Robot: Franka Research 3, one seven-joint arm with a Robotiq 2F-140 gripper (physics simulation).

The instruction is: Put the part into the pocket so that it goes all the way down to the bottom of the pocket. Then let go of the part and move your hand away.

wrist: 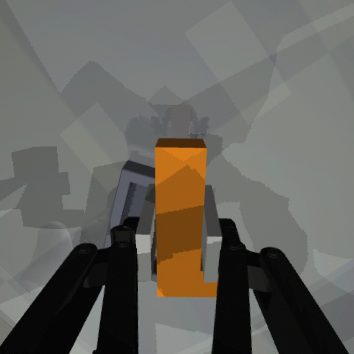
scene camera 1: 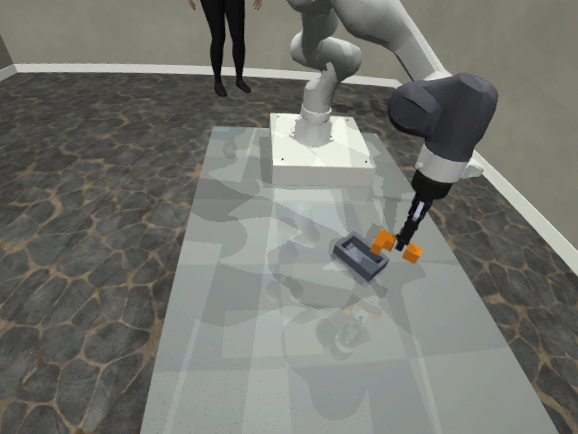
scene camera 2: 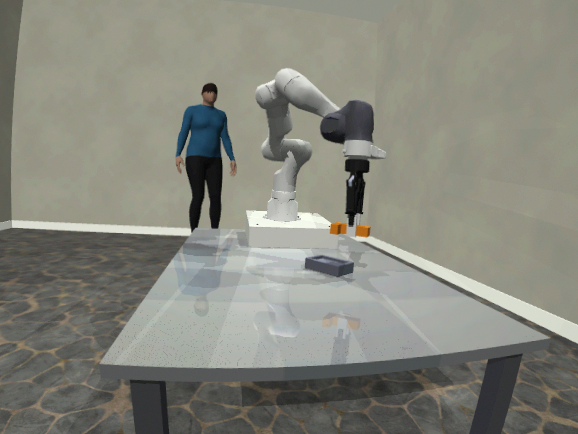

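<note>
My gripper point(scene camera 1: 400, 245) point(scene camera 2: 351, 229) point(wrist: 179, 202) points down and is shut on the orange part point(scene camera 1: 384, 240) point(scene camera 2: 363, 231) point(wrist: 180, 215), with one finger on each long side. The part is a bar with a block sticking out sideways at its near end in the wrist view. It is held above the table, outside the pocket in scene camera 2. The pocket, a dark grey rectangular open box point(scene camera 1: 350, 262) point(scene camera 2: 320, 266) point(wrist: 119, 200), lies to the left of the part in scene camera 1. In the wrist view its long side is turned slightly from the part's, and the part hides much of it.
The pocket stands on a glossy grey table point(scene camera 1: 240, 400) point(scene camera 2: 260, 372) that shows reflections and shadows. The robot's white base block point(scene camera 1: 322, 176) point(scene camera 2: 292, 240) stands at the far end. A person point(scene camera 1: 225, 45) point(scene camera 2: 205, 132) stands behind the table, and walls enclose the room.
</note>
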